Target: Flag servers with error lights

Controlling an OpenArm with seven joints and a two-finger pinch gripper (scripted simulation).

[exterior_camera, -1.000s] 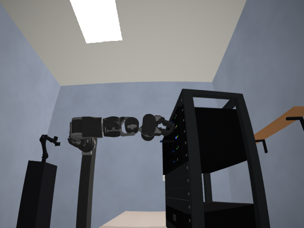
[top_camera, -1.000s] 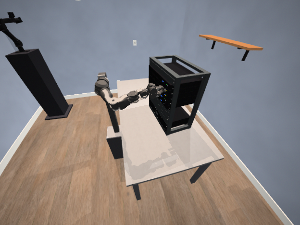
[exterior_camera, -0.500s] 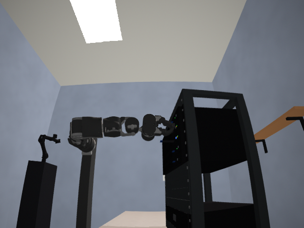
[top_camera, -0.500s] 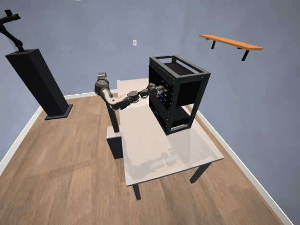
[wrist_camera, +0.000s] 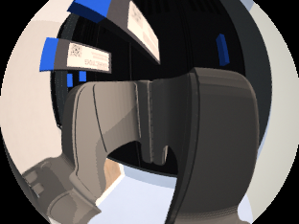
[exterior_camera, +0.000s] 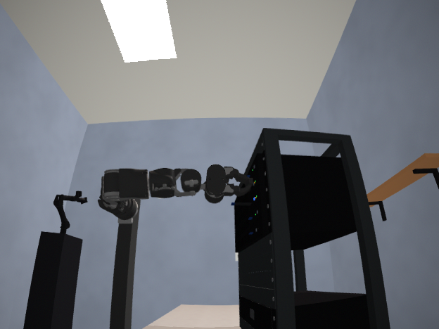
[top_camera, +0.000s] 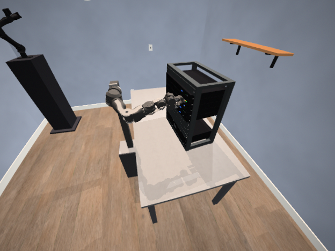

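The locate button is 1 cm ahead of my hand. From my hand the other things lie so: information tag: 1 cm behind, 5 cm to the left.
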